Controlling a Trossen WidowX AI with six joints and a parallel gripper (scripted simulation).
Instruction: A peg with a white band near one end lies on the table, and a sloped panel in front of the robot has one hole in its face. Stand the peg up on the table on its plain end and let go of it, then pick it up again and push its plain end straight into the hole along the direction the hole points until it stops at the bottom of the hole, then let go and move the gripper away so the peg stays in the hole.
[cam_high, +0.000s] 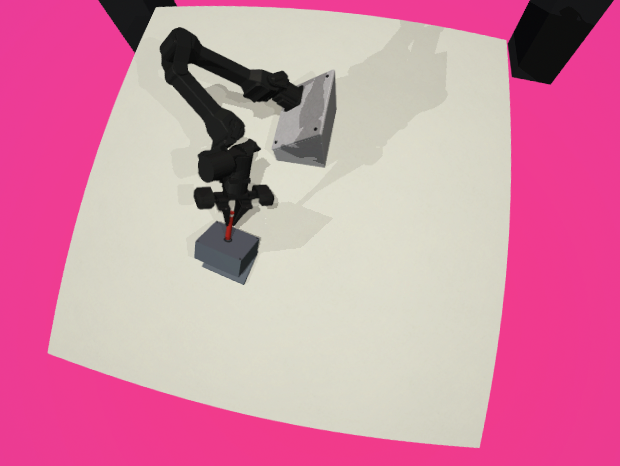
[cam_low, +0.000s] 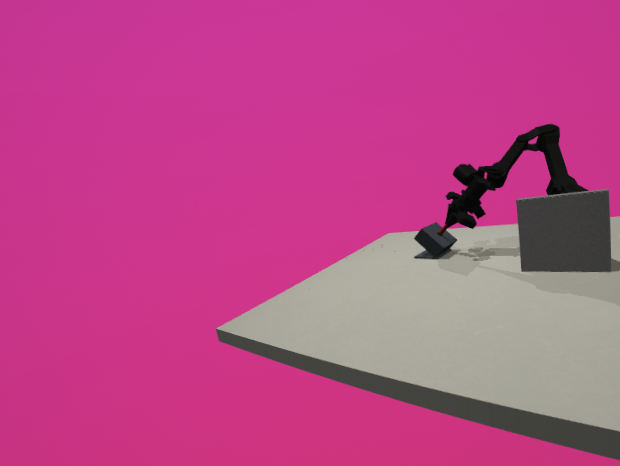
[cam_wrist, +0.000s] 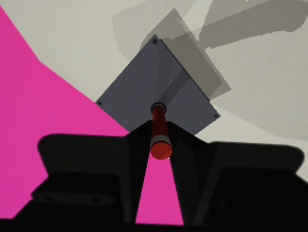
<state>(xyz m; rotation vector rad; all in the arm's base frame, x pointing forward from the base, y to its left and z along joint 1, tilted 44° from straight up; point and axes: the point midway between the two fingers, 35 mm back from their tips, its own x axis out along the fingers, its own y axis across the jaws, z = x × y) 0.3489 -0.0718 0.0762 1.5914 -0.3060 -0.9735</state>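
Right now my gripper tip is 50 mm short of the dark sloped panel, 10 mm to the left of it and 50 mm above it. Also, from my gripper tip: red peg (10 mm behind, 10 mm above).
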